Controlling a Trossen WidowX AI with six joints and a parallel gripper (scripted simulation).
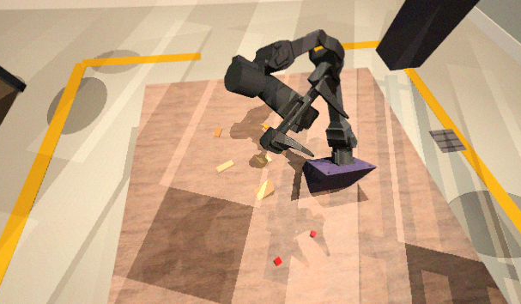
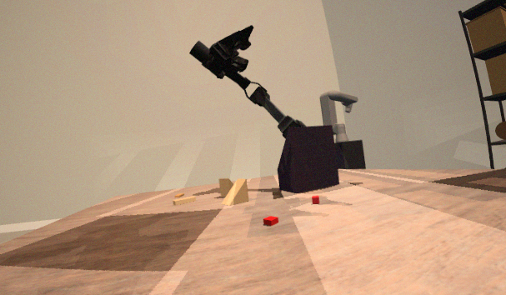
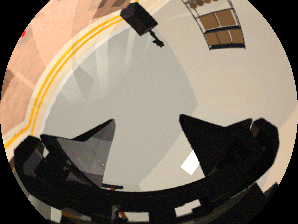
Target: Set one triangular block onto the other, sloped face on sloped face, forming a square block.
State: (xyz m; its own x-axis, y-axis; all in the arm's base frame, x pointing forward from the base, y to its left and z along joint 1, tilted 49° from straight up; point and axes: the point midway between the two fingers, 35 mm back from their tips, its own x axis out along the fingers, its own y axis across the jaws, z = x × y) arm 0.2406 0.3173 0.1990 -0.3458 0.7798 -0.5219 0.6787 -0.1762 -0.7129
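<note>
Right now my gripper tip is 510 mm above the tan triangular block, 200 mm to the left of it and 60 mm short of it. Round my gripper tip: flat tan bar (520 mm below, 220 mm ahead, 210 mm to the right).
</note>
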